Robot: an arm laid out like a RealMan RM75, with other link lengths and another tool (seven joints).
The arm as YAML. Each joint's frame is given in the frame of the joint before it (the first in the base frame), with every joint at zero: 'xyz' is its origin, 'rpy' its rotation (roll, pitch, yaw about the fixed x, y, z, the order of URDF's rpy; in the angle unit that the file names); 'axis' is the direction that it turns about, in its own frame. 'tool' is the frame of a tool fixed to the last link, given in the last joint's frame.
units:
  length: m
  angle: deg
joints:
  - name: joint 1
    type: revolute
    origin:
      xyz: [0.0, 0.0, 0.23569]
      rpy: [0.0, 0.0, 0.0]
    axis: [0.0, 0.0, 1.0]
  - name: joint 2
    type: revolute
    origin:
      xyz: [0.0, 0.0, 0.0]
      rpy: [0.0, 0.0, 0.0]
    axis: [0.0, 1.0, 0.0]
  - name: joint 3
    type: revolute
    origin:
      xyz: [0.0, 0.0, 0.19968]
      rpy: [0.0, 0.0, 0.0]
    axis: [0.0, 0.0, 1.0]
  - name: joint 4
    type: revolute
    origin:
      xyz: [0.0, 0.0, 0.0]
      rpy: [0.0, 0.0, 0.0]
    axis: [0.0, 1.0, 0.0]
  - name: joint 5
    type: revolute
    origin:
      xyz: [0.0, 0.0, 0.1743]
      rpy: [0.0, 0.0, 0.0]
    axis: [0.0, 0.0, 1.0]
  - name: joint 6
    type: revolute
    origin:
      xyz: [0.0, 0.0, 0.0]
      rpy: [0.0, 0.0, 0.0]
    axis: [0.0, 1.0, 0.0]
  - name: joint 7
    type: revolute
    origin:
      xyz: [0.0, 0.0, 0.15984]
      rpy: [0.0, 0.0, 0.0]
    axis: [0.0, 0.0, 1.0]
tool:
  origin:
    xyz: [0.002, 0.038, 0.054]
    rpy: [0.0, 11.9, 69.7]
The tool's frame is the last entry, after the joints.
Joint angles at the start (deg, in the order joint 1, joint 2, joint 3, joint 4, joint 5, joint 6, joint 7):
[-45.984 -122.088 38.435 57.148 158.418 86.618 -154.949]
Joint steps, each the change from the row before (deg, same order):
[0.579 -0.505 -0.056 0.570 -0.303 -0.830 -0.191]
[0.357 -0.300 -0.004 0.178 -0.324 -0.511 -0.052]
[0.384 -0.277 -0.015 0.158 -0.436 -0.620 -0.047]
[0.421 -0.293 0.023 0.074 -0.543 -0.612 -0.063]
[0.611 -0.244 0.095 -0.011 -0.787 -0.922 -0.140]
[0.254 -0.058 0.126 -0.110 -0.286 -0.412 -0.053]
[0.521 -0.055 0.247 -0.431 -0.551 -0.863 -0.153]
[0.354 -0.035 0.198 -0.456 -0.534 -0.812 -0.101]
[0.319 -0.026 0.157 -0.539 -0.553 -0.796 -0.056]
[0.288 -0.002 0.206 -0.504 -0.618 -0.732 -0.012]
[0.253 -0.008 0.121 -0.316 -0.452 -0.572 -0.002]
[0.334 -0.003 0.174 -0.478 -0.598 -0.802 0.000]
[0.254 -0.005 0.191 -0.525 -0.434 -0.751 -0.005]
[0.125 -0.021 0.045 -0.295 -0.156 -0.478 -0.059]
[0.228 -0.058 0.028 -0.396 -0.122 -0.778 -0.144]
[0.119 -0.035 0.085 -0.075 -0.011 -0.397 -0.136]
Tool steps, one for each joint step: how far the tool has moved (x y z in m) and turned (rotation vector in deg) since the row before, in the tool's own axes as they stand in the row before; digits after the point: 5 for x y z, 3 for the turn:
[-0.00043 -0.00136 0.00084 0.971 0.346 -0.397]
[-0.00003 -0.00024 0.00090 0.450 0.336 -0.265]
[0.00008 -0.00071 0.00081 0.576 0.419 -0.290]
[0.00018 -0.00020 0.00109 0.485 0.507 -0.380]
[-0.00045 -0.00095 0.00104 0.766 0.598 -0.586]
[-0.00061 -0.00019 0.00057 0.245 0.145 -0.220]
[-0.00192 -0.00013 0.00131 0.419 0.229 -0.607]
[-0.00107 -0.00035 0.00133 0.378 0.280 -0.466]
[-0.00099 -0.00017 0.00143 0.322 0.318 -0.483]
[-0.00056 -0.00015 0.00131 0.280 0.359 -0.382]
[-0.00062 -0.00038 0.00077 0.299 0.256 -0.302]
[-0.00098 -0.00048 0.00112 0.395 0.320 -0.421]
[-0.00117 -0.00014 0.00129 0.280 0.181 -0.360]
[-0.00087 -0.00034 0.00073 0.236 0.051 -0.266]
[-0.00186 -0.00075 0.00099 0.455 -0.024 -0.463]
[-0.00086 -0.00069 0.00035 0.294 -0.080 -0.158]

